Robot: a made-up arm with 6 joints. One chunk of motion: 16 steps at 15 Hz.
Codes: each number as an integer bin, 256 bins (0 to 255) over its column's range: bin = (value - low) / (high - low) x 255, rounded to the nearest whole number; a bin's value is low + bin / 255 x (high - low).
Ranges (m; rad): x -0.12..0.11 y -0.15..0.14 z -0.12..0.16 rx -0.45..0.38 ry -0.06..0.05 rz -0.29..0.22
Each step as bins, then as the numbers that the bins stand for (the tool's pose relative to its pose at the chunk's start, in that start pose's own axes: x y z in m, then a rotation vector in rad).
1 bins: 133 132 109 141 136 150
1 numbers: 0.0000 0.0001 -0.0003 0.0089 -0.0013 0.0100
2 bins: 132 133 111 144 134 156
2 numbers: -0.0009 0.0013 0.0019 0.0187 -0.0022 0.0220
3 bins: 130 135 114 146 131 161
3 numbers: -0.0027 0.0035 0.0052 0.0252 -0.0035 0.0320
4 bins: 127 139 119 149 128 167
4 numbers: -0.0055 0.0081 0.0107 0.0350 -0.0048 0.0440
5 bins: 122 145 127 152 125 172
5 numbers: -0.0100 0.0149 0.0195 0.0447 -0.0061 0.0540
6 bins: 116 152 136 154 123 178
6 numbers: -0.0154 0.0229 0.0293 0.0513 -0.0069 0.0660
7 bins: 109 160 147 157 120 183
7 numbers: -0.0217 0.0320 0.0414 0.0610 -0.0082 0.0760
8 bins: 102 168 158 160 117 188
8 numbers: -0.0280 0.0411 0.0535 0.0708 -0.0095 0.0860
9 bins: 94 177 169 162 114 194
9 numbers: -0.0352 0.0513 0.0656 0.0773 -0.0108 0.0980
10 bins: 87 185 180 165 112 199
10 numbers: -0.0415 0.0604 0.0776 0.0871 -0.0117 0.1080
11 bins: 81 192 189 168 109 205
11 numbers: -0.0469 0.0684 0.0875 0.0968 -0.0130 0.1200
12 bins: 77 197 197 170 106 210
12 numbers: -0.0505 0.0740 0.0963 0.1033 -0.0143 0.1300
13 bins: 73 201 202 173 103 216
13 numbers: -0.0542 0.0786 0.1018 0.1131 -0.0156 0.1420
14 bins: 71 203 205 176 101 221
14 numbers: -0.0560 0.0809 0.1051 0.1229 -0.0164 0.1520
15 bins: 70 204 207 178 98 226
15 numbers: -0.0569 0.0820 0.1073 0.1294 -0.0177 0.1620
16 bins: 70 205 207 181 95 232
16 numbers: -0.0569 0.0831 0.1073 0.1391 -0.0190 0.1740
